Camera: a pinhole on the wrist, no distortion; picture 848 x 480 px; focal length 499.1 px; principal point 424.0 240.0 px. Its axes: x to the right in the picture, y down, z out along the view. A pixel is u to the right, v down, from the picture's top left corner.
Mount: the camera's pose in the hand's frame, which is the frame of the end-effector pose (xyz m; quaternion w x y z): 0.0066 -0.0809 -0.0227 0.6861 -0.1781 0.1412 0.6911
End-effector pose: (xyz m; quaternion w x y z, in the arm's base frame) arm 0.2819 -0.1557 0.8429 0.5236 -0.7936 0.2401 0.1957
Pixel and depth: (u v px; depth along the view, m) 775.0 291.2 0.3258
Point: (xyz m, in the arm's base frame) 0.0807 -0.0836 0.6071
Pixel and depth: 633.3 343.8 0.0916
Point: 0.2695 -0.1120 0.8417
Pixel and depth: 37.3 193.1 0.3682
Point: 0.3750 0.3015 0.7971
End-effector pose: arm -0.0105 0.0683 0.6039 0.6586 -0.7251 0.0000 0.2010
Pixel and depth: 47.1 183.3 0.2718
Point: -0.0429 0.3922 0.7200
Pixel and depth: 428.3 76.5 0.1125
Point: 0.0087 0.1582 0.6174
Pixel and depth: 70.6 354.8 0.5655
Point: -0.2921 0.6778 0.8009
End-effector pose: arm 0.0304 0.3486 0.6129 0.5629 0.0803 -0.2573 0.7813
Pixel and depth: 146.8 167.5 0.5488
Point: 0.0140 0.1225 1.1902
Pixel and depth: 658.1 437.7 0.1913
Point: -0.0350 0.2114 0.6449
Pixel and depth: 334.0 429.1 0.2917
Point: 0.0323 0.1227 0.7833
